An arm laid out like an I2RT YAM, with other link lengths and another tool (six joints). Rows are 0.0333 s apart.
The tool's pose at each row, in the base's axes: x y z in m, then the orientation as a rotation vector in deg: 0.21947, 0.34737, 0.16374, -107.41, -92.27, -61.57; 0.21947, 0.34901, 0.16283, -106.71, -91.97, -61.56; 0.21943, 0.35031, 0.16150, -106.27, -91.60, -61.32; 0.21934, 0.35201, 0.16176, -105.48, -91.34, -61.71; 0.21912, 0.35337, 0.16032, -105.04, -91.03, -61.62; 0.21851, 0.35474, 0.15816, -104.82, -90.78, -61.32; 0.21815, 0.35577, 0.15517, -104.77, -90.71, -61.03; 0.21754, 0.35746, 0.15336, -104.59, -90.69, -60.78; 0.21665, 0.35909, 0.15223, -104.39, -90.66, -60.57; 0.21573, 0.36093, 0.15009, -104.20, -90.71, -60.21; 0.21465, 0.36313, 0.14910, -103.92, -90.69, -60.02; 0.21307, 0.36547, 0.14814, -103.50, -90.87, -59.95; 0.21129, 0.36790, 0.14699, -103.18, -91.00, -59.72; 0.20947, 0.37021, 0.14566, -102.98, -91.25, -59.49; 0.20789, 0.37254, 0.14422, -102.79, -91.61, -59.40; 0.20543, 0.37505, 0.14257, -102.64, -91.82, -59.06
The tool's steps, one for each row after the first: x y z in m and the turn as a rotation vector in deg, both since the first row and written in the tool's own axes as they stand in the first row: 0.00030, -0.00050, 0.00178, 0.42, 0.58, 0.08; 0.00006, -0.00104, 0.00355, 0.85, 0.96, 0.32; 0.00131, -0.00146, 0.00465, 1.06, 1.69, 0.23; 0.00102, -0.00220, 0.00648, 1.39, 2.08, 0.39; 0.00016, -0.00342, 0.00864, 1.73, 2.25, 0.61; -0.00156, -0.00445, 0.01111, 1.95, 2.23, 0.73; -0.00195, -0.00569, 0.01331, 2.22, 2.28, 0.78; -0.00185, -0.00708, 0.01497, 2.47, 2.36, 0.83; -0.00241, -0.00871, 0.01740, 2.82, 2.35, 0.86; -0.00185, -0.01039, 0.01936, 3.10, 2.48, 0.87; -0.00118, -0.01258, 0.02127, 3.37, 2.64, 0.68; -0.00062, -0.01501, 0.02331, 3.70, 2.71, 0.60; -0.00027, -0.01748, 0.02536, 3.95, 2.65, 0.45; 0.00001, -0.01974, 0.02755, 4.09, 2.57, 0.18; 0.00022, -0.02292, 0.02977, 4.39, 2.47, 0.10
